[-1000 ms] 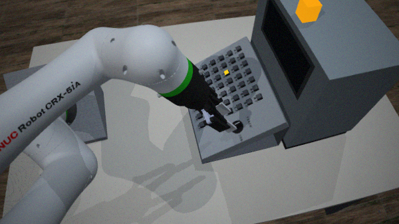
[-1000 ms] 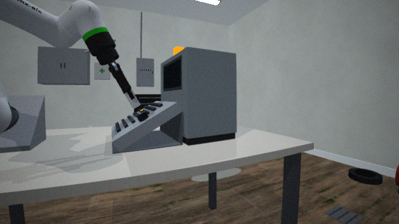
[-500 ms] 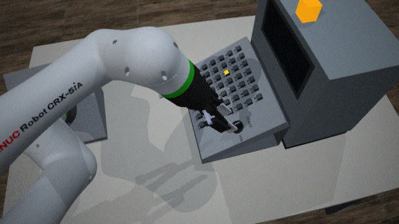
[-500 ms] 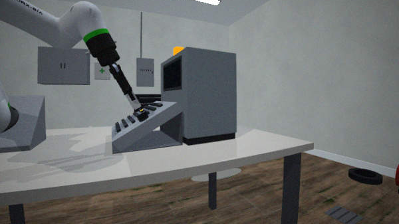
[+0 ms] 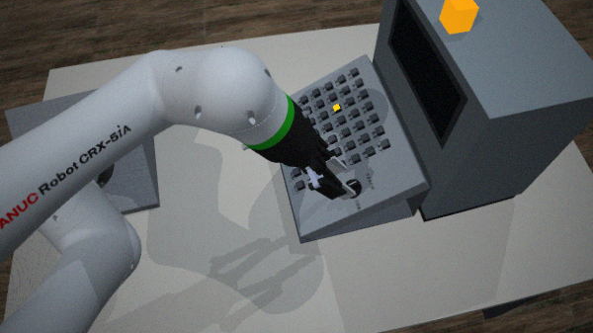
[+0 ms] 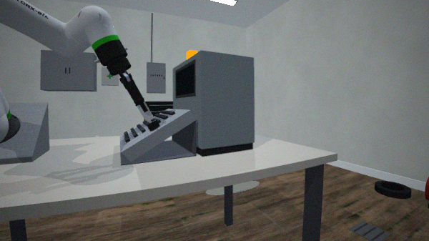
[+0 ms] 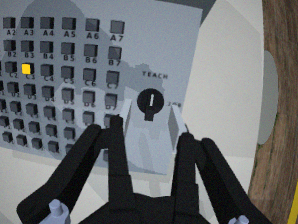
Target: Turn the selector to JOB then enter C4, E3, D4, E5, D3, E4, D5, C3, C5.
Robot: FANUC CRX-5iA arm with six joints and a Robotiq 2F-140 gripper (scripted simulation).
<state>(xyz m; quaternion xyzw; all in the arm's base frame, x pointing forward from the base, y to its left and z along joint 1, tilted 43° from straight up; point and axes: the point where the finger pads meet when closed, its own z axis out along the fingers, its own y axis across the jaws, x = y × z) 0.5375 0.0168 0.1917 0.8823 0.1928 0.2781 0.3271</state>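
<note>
Right now my hand is 5 cm above the selector knob and 3 cm short of it. From my hand the other things lie so: grey keypad: 12 cm to the left, 10 cm below, 3 cm ahead.
</note>
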